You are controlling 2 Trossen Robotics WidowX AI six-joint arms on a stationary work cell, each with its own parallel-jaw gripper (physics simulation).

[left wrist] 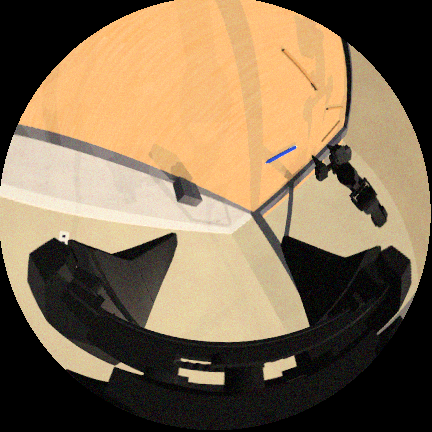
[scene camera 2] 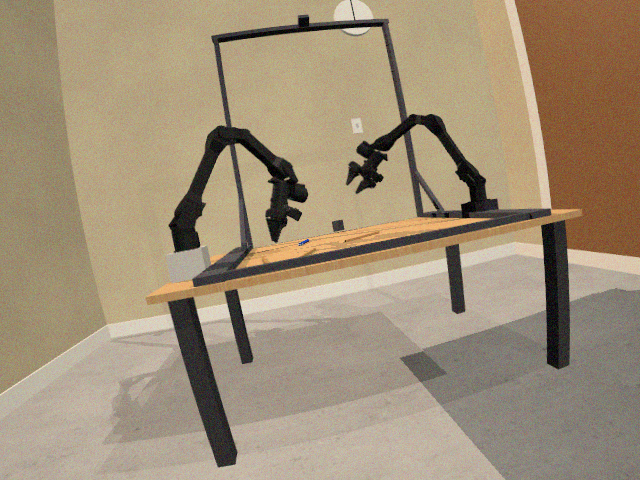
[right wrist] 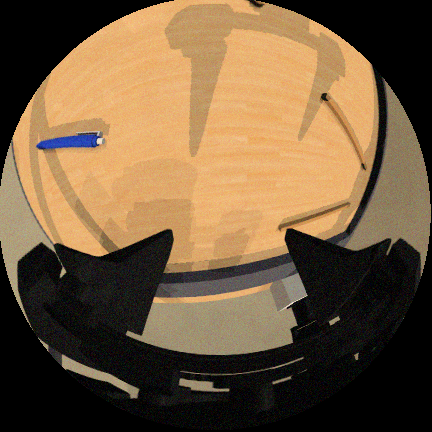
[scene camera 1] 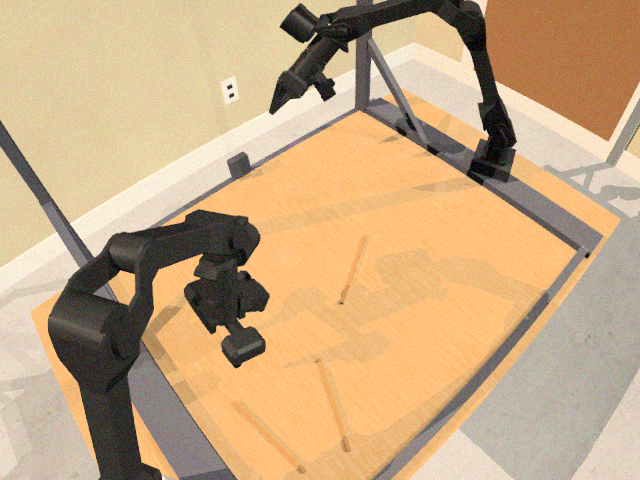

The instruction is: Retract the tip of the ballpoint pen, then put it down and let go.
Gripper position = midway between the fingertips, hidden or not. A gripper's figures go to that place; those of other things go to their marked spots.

Labels:
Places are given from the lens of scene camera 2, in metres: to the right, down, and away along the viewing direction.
left gripper (scene camera 2: 351, 189): 0.14, -0.23, 1.41
right gripper (scene camera 2: 274, 241): -0.16, 0.01, 1.06
dark metal frame (scene camera 2: 224, 269): -0.24, 0.07, 0.75

